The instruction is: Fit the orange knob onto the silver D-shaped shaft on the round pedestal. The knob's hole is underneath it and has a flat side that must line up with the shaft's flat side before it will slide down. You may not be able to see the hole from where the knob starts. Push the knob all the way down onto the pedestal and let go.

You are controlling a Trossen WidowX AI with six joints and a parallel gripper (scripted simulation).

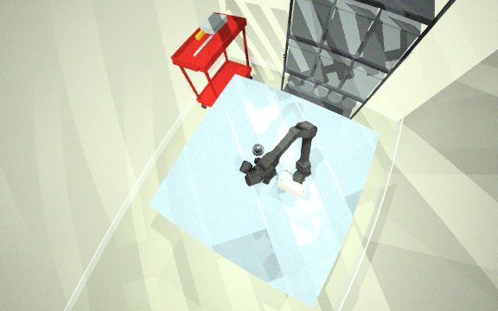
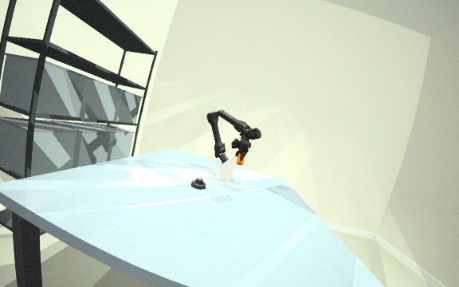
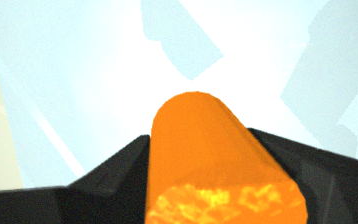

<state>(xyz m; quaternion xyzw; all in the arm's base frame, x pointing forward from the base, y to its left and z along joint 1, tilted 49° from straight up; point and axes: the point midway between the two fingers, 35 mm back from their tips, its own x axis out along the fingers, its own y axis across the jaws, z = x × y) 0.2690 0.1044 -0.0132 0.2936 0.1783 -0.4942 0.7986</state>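
Now: the orange knob 30 mm above my gripper tip and 20 mm behind it. Round my gripper tip: dark round pedestal (200 mm to the right, 160 mm below, 40 mm ahead).
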